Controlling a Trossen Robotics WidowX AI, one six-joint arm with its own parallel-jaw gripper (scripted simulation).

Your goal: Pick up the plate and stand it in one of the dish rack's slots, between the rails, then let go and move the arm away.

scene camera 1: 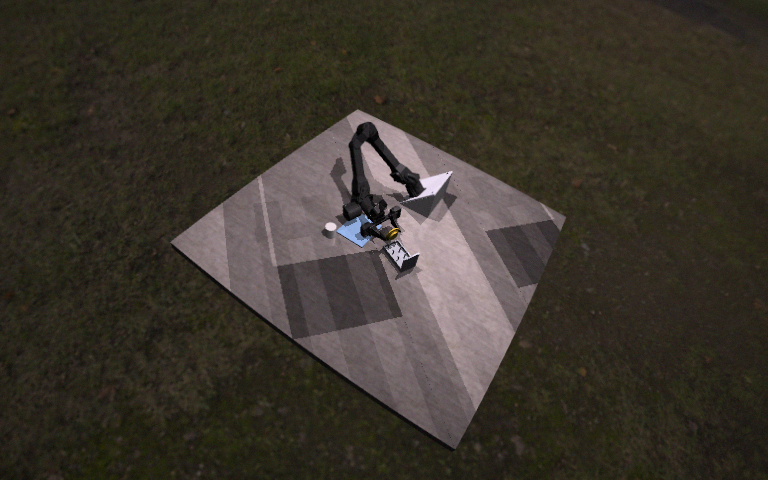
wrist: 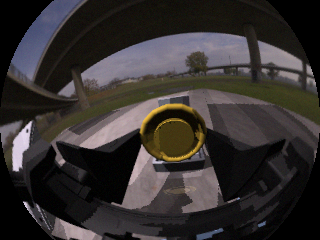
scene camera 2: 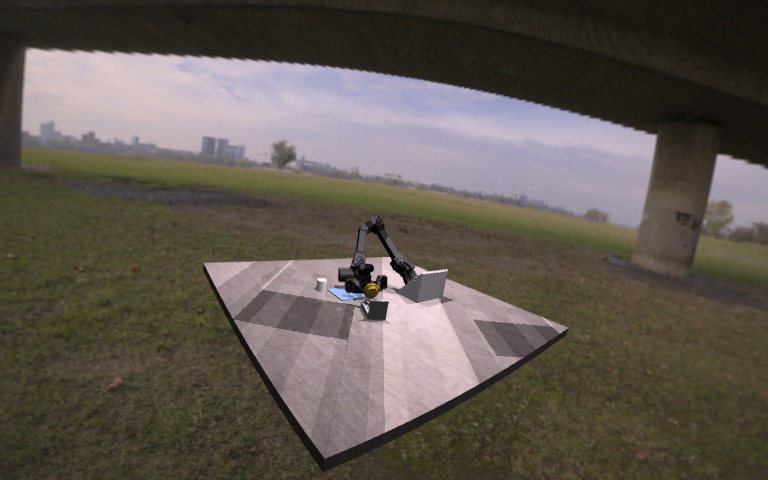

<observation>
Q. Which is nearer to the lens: the yellow plate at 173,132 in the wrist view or the grey dish rack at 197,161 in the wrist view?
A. The yellow plate.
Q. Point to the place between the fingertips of my gripper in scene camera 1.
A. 393,236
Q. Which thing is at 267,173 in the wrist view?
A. My gripper.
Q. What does my gripper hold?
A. A yellow plate.
</observation>
